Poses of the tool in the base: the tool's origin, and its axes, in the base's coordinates. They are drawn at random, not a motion.
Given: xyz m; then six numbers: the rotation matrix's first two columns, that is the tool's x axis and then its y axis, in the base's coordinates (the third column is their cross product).
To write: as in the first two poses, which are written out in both.
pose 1, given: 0.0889, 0.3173, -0.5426, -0.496, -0.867, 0.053, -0.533, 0.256, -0.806
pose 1, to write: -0.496, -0.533, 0.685, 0.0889; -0.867, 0.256, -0.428, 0.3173; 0.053, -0.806, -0.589, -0.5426; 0, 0, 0, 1
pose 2, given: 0.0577, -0.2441, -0.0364, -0.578, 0.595, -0.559, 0.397, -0.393, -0.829
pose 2, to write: -0.578, 0.397, -0.713, 0.0577; 0.595, -0.393, -0.701, -0.2441; -0.559, -0.829, -0.009, -0.0364; 0, 0, 0, 1
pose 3, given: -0.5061, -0.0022, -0.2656, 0.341, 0.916, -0.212, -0.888, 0.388, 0.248
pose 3, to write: 0.341, -0.888, 0.309, -0.5061; 0.916, 0.388, 0.104, -0.0022; -0.212, 0.248, 0.946, -0.2656; 0, 0, 0, 1
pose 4, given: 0.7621, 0.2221, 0.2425, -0.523, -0.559, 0.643, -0.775, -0.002, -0.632
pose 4, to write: -0.523, -0.775, 0.355, 0.7621; -0.559, -0.002, -0.829, 0.2221; 0.643, -0.632, -0.432, 0.2425; 0, 0, 0, 1
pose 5, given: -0.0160, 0.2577, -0.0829, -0.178, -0.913, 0.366, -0.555, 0.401, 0.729
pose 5, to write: -0.178, -0.555, -0.812, -0.0160; -0.913, 0.401, -0.073, 0.2577; 0.366, 0.729, -0.578, -0.0829; 0, 0, 0, 1
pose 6, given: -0.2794, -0.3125, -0.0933, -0.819, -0.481, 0.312, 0.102, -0.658, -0.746
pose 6, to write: -0.819, 0.102, 0.564, -0.2794; -0.481, -0.658, -0.579, -0.3125; 0.312, -0.746, 0.588, -0.0933; 0, 0, 0, 1
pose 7, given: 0.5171, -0.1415, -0.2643, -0.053, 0.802, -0.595, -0.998, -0.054, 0.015
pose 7, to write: -0.053, -0.998, -0.020, 0.5171; 0.802, -0.054, 0.595, -0.1415; -0.595, 0.015, 0.803, -0.2643; 0, 0, 0, 1
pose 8, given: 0.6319, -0.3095, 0.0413, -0.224, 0.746, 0.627, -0.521, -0.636, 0.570
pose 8, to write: -0.224, -0.521, 0.824, 0.6319; 0.746, -0.636, -0.199, -0.3095; 0.627, 0.570, 0.531, 0.0413; 0, 0, 0, 1
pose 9, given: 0.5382, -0.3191, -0.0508, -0.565, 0.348, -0.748, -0.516, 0.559, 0.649
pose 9, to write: -0.565, -0.516, 0.644, 0.5382; 0.348, 0.559, 0.753, -0.3191; -0.748, 0.649, -0.136, -0.0508; 0, 0, 0, 1
